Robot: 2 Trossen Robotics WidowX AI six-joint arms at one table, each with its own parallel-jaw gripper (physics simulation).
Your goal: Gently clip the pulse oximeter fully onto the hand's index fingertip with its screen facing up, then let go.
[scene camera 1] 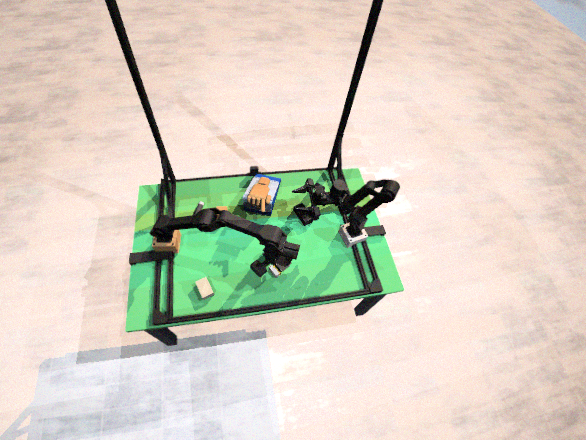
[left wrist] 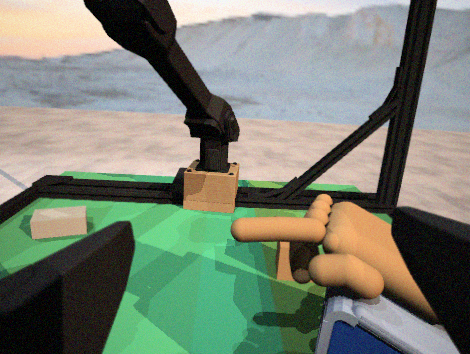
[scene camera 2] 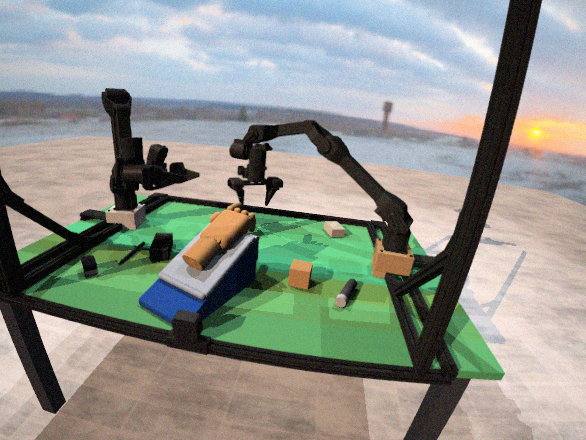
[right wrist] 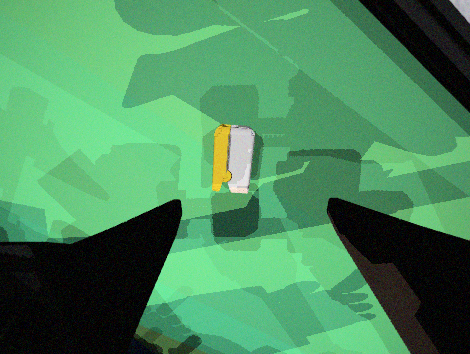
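Where they show: left gripper, fingertip midpoint: [scene camera 1: 293,200] [left wrist: 263,227] [scene camera 2: 193,176]; right gripper, fingertip midpoint: [scene camera 1: 271,264] [scene camera 2: 254,206] [right wrist: 254,205]; left arm's base at its link origin: [scene camera 1: 354,230] [scene camera 2: 125,207]; right arm's base at its link origin: [scene camera 1: 164,236] [left wrist: 213,167] [scene camera 2: 394,247].
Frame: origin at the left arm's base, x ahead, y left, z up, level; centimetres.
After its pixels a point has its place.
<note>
The pulse oximeter [scene camera 1: 275,270] {z -2.8, x 42.5, y 4.9 cm} [right wrist: 240,157] {z -2.8, x 42.8, y 4.9 cm} lies on the green table, its white and yellow halves side by side; its screen does not show. It does not show in scene camera 2. My right gripper [scene camera 1: 275,262] {z 1.7, x 44.2, y 3.5 cm} [scene camera 2: 254,203] {z 1.7, x 44.2, y 3.5 cm} [right wrist: 254,205] {z 1.7, x 44.2, y 3.5 cm} is open and empty, pointing down above the oximeter, which appears ahead of the fingertips and nearer the left one in the right wrist view. The tan hand [scene camera 1: 260,189] {z 8.7, x 36.8, y -31.5 cm} [scene camera 2: 227,227] {z 8.5, x 38.2, y -32.9 cm} [left wrist: 362,240] {z 9.8, x 36.2, y -27.2 cm} rests on a sloped support, its index finger [left wrist: 277,229] bare and extended. My left gripper [scene camera 1: 296,199] {z 15.9, x 26.9, y -16.2 cm} [left wrist: 263,227] {z 15.9, x 26.9, y -16.2 cm} is open and empty, beside the hand.
An orange block [scene camera 1: 221,209] {z -1.0, x 56.2, y -33.1 cm} [scene camera 2: 300,274] {z -2.0, x 55.9, y -34.9 cm} and a dark cylinder [scene camera 2: 347,290] {z -3.3, x 66.7, y -39.5 cm} with a pale end stand near the blue and white support [scene camera 2: 227,282] {z -0.8, x 39.1, y -41.2 cm}. A beige block [scene camera 1: 204,288] {z -2.9, x 73.7, y 2.2 cm} [scene camera 2: 334,229] {z -3.0, x 72.5, y -2.4 cm} [left wrist: 59,222] {z -3.4, x 71.2, y 1.2 cm} lies farther off. Black objects [scene camera 2: 161,247] {z -2.5, x 19.4, y -23.3 cm} lie on the support's other side.
</note>
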